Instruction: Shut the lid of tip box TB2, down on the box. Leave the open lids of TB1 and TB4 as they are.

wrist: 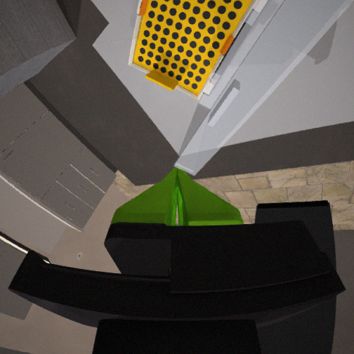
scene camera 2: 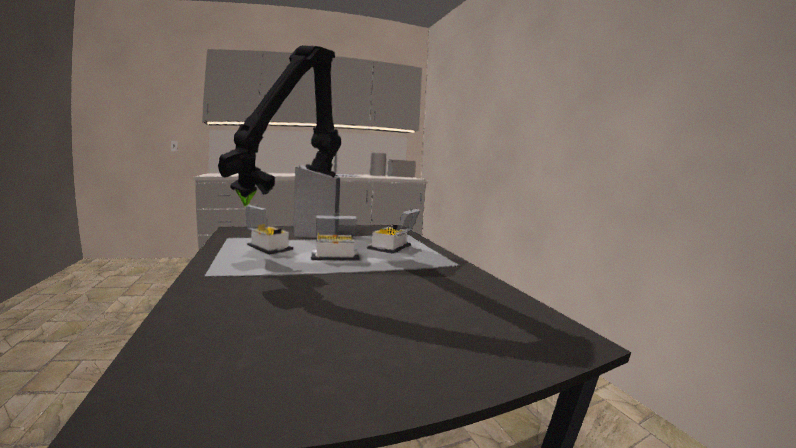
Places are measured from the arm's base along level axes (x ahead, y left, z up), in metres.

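Where they show: gripper, fingertip midpoint: (scene camera 2: 245,206); arm's base at its link origin: (scene camera 2: 319,172).
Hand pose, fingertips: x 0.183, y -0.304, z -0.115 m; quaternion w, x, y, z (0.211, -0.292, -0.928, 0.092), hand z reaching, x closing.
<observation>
Each offset is from my fingertips to the top centre of the thing. "spot": to the spot under its first point. Level surfaces: height alone.
My gripper (scene camera 2: 245,203) (wrist: 176,174) is shut and empty, its green fingertips pointing down at the upper edge of the open lid {spot: 0.084 m ahead, 0.041 m left, 0.028 m down} (scene camera 2: 256,217) (wrist: 216,131) of the left tip box {0.029 m ahead, 0.096 m left, 0.080 m down} (scene camera 2: 270,239) (wrist: 185,42). In the wrist view the tips meet the near end of this pale lid; whether they press on it I cannot tell. The lid stands roughly upright beside the yellow, black-dotted tip rack. The middle tip box {0.159 m ahead, 0.303 m left, 0.080 m down} (scene camera 2: 335,248) has its lid {spot: 0.253 m ahead, 0.283 m left, 0.021 m down} (scene camera 2: 335,223) standing open, and the right tip box {0.083 m ahead, 0.520 m left, 0.080 m down} (scene camera 2: 388,240) has its lid (scene camera 2: 409,219) tilted open. No box label is readable.
The boxes stand on a pale grey mat {0.146 m down} (scene camera 2: 233,264) on the dark table {0.149 m down} (scene camera 2: 334,378). The grey arm pedestal (scene camera 2: 314,200) (wrist: 35,35) rises behind the boxes. Kitchen cabinets (scene camera 2: 222,217) stand beyond the table.
</observation>
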